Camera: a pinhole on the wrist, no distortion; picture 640 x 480 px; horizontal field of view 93.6 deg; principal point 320.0 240.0 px. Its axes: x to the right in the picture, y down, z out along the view. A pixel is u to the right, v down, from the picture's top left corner.
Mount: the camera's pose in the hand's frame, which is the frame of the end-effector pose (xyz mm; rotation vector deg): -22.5 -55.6 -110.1 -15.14 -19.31 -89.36
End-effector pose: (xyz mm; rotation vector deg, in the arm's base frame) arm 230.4 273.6 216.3 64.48 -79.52 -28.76
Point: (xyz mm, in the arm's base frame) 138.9 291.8 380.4
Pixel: 115 345
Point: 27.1 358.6 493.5
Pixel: 76 295
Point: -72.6 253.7 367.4
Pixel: 242 291
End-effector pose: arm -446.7 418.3 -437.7 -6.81 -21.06 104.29
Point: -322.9 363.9 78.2
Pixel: 587 253
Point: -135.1 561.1 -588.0
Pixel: behind the camera
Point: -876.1 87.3 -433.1
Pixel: 81 140
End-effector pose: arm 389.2 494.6 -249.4 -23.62 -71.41 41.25
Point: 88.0 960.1 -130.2
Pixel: outside the picture
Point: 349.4 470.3 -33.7
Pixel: outside the picture
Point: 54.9 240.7 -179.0
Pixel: 505 147
